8 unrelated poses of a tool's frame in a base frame.
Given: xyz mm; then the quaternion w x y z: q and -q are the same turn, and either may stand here.
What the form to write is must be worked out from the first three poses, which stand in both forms.
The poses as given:
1: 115 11 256 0.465 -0.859 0.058 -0.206
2: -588 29 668 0.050 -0.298 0.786 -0.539
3: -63 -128 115 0.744 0.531 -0.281 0.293
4: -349 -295 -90 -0.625 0.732 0.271 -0.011
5: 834 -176 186 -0.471 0.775 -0.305 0.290
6: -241 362 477 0.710 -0.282 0.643 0.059
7: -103 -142 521 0.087 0.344 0.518 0.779
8: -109 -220 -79 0.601 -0.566 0.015 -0.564
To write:
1: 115 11 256 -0.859 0.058 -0.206 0.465
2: -588 29 668 -0.298 0.786 -0.539 0.050
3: -63 -128 115 0.531 -0.281 0.293 0.744
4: -349 -295 -90 -0.732 -0.271 0.011 0.625
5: 834 -176 186 -0.775 0.305 -0.290 0.471
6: -241 362 477 -0.282 0.643 0.059 0.710
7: -103 -142 521 0.344 0.518 0.779 0.087
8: -109 -220 -79 -0.566 0.015 -0.564 0.601
